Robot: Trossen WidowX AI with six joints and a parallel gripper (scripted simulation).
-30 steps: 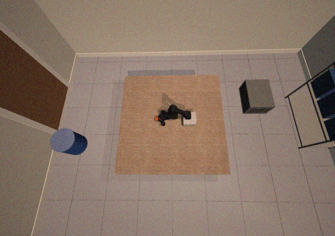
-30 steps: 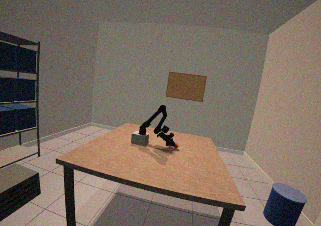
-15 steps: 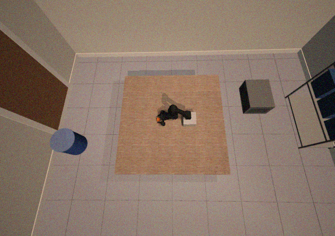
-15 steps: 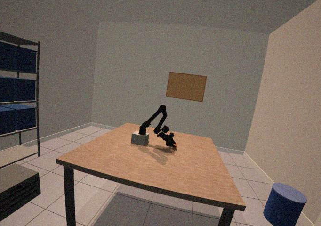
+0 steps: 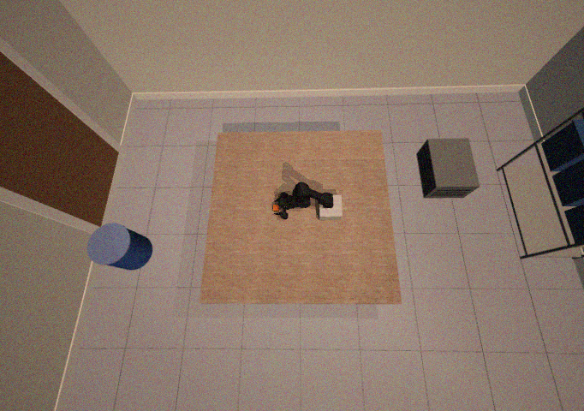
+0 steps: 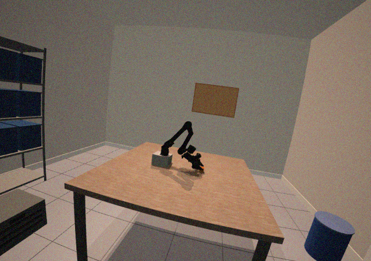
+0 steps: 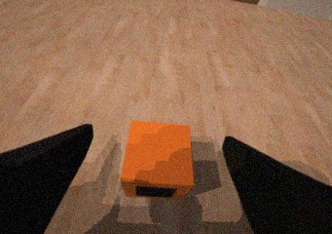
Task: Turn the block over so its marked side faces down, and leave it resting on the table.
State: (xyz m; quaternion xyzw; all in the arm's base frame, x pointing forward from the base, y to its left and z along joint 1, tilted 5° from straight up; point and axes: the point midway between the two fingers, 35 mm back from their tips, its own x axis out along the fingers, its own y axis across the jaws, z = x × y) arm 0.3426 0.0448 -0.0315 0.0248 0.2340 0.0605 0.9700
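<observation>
Now: the orange block 2 cm behind my gripper tip and 2 cm below it.
</observation>
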